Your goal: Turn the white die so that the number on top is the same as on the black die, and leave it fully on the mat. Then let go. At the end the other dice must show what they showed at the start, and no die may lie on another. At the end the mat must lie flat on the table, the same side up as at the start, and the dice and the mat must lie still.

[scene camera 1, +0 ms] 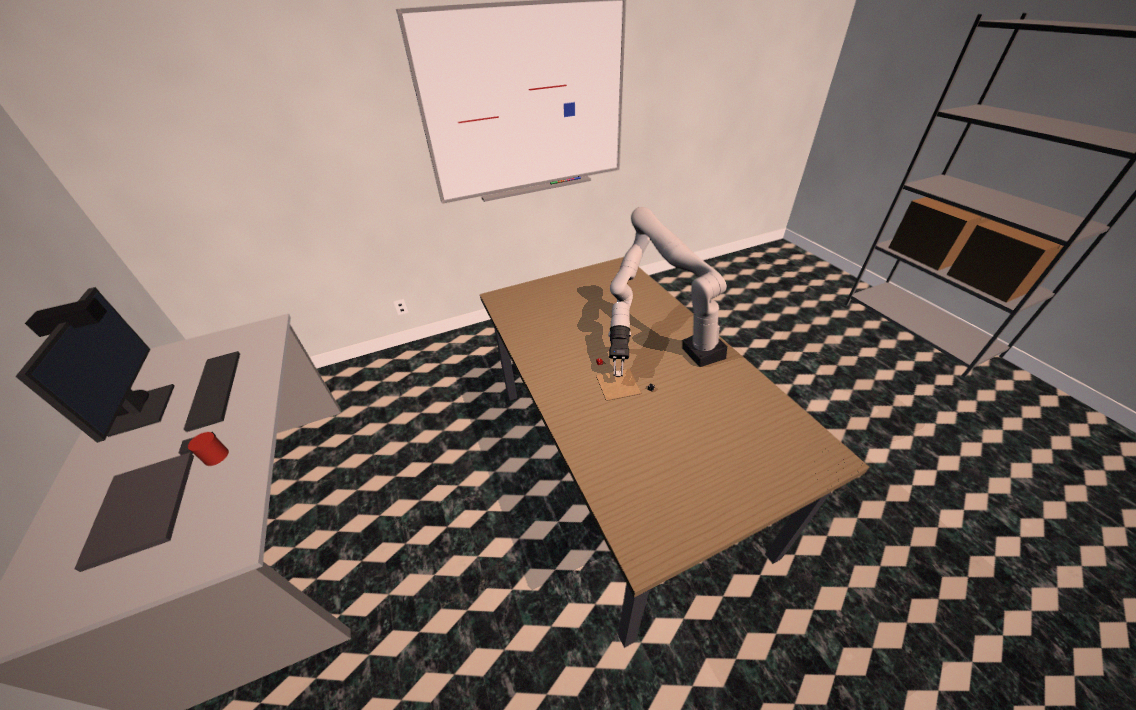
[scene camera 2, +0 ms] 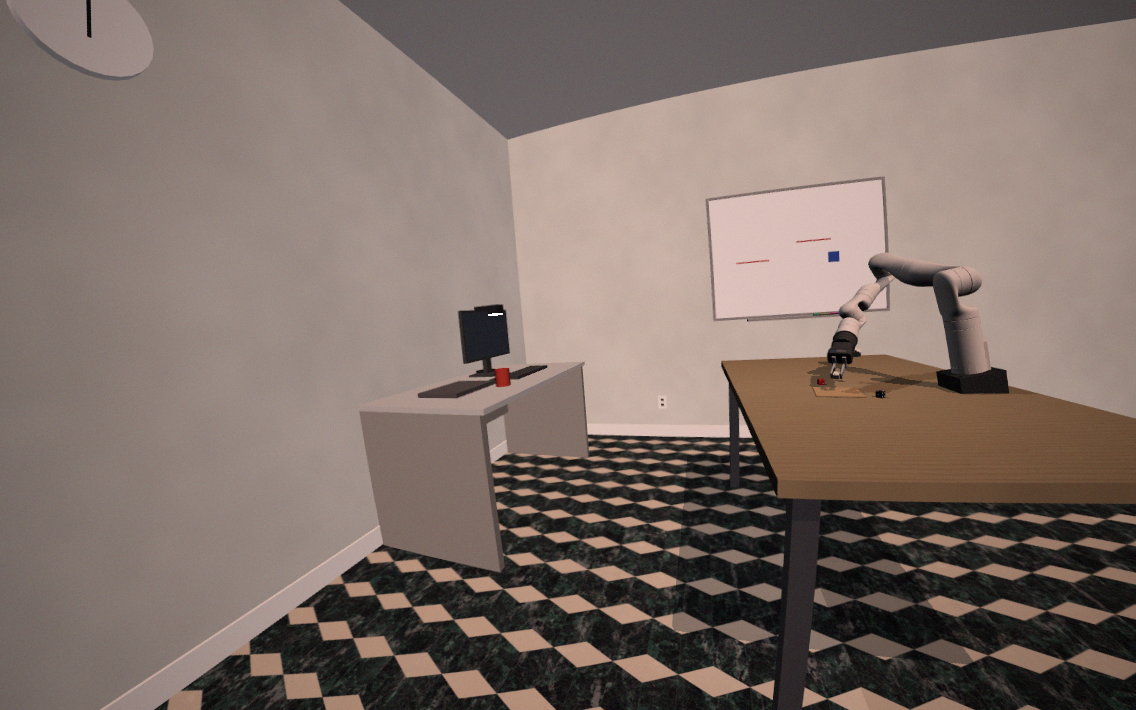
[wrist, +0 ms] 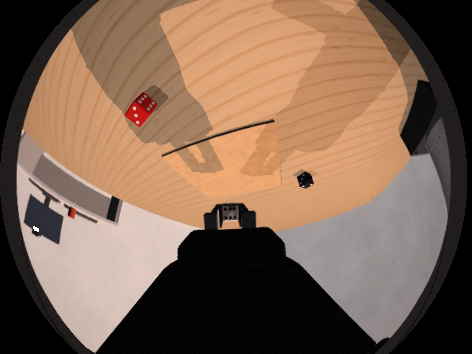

Observation:
In view: the gripper (scene camera 2: 836,376) and a tan mat (scene camera 1: 612,387).
The tan mat is seen too in the wrist view (wrist: 243,160). The gripper also shows in the wrist view (wrist: 230,211).

